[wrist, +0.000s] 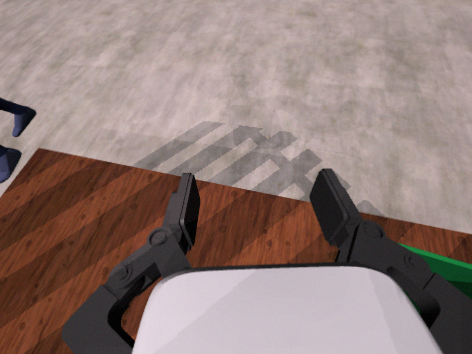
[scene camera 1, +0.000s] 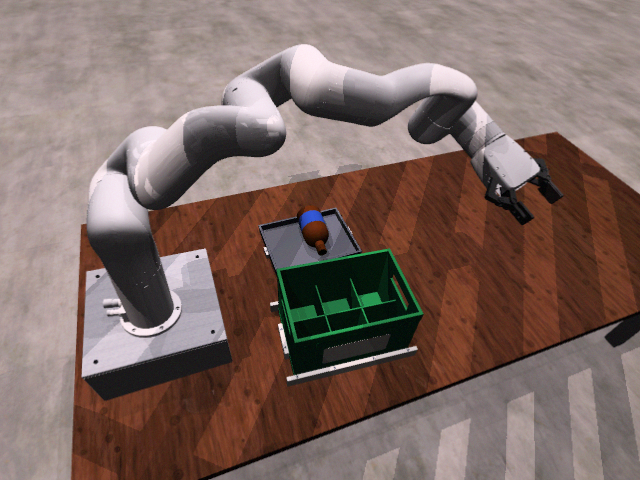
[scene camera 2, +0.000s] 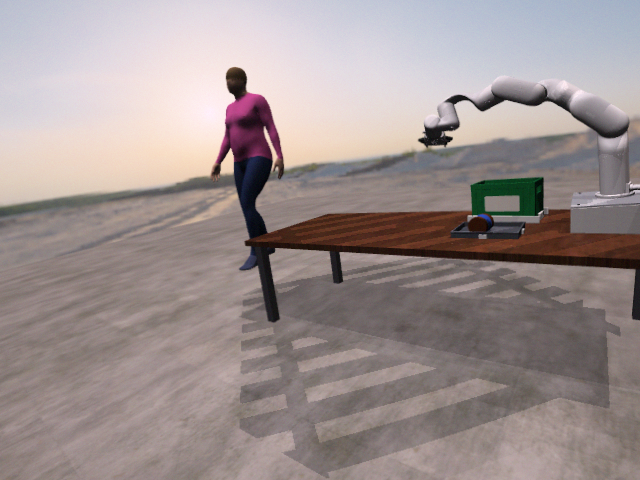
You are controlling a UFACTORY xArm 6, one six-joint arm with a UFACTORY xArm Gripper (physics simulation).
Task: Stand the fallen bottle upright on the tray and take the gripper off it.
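Places are measured from the arm's base along level axes (x left, y back, z up), in metres.
Pixels of known places: gripper, fingertip midpoint: (wrist: 255,184) (scene camera 1: 543,210) (scene camera 2: 436,144); arm's base at its link origin: (scene camera 1: 152,312) (scene camera 2: 614,195).
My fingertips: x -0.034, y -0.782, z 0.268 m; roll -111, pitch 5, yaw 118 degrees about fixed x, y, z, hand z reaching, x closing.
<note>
For each thing: its top centre in the pictures, then the offset to it from my fingertips. Level surfaces: height alone.
- brown bottle with a blue band, top centre: (scene camera 1: 315,223) (scene camera 2: 483,213) dx +0.302, dy +0.381, dz -0.301 m
- grey tray at its top centre: (scene camera 1: 309,237) (scene camera 2: 488,226) dx +0.298, dy +0.399, dz -0.354 m
- green crate with compartments, top centre: (scene camera 1: 347,290) (scene camera 2: 506,181) dx +0.001, dy +0.359, dz -0.205 m
- wooden table at its surface level: dz -0.380 m
A brown bottle with a blue band (scene camera 1: 313,225) (scene camera 2: 480,222) lies on its side on the grey tray (scene camera 1: 281,246) (scene camera 2: 509,236). In scene camera 1 its neck points toward the green crate; in scene camera 2 its round base faces the camera. My gripper (scene camera 1: 539,207) (scene camera 2: 435,144) (wrist: 255,184) is open and empty. It hangs high above the table, well away from the bottle, on the far right in scene camera 1. The bottle and the tray do not show in the wrist view.
A green crate with compartments (scene camera 1: 356,330) (scene camera 2: 532,200) (wrist: 440,260) stands right beside the tray, with white rails (scene camera 1: 351,365) at its base. The wooden table (scene camera 1: 491,289) (scene camera 2: 320,232) (wrist: 75,215) carries everything. A person in a pink top (scene camera 2: 249,126) stands beyond the table's end.
</note>
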